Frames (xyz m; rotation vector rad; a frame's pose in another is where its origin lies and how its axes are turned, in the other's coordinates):
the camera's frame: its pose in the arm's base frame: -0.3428 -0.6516 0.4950 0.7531 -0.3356 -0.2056
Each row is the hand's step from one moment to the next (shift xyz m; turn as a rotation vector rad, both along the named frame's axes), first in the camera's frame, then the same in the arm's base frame.
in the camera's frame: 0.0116 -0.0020 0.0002 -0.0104 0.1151 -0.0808
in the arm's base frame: 0.0106 -0.0050 0.0013 0.0274 0.1364 0.0231
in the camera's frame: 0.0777 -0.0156 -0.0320 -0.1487 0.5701 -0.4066
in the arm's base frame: 0.0829 -0.0142 -0.0153 0.0482 0.7088 0.0882
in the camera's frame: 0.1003 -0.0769 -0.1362 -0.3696 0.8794 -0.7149
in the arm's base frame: 0.1385 0.0012 -0.1239 -0.0233 1.1910 0.0451
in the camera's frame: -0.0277 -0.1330 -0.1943 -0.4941 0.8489 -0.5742
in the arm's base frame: 0.0378 0.0365 -0.2312 -0.1926 1.1176 0.0916
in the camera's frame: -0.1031 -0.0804 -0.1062 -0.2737 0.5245 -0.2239
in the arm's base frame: -0.0614 0.0409 -0.1514 -0.1381 0.5981 0.1527
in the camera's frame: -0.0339 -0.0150 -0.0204 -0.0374 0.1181 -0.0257
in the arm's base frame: -0.0248 0.0124 -0.0319 -0.0178 0.1117 0.0566
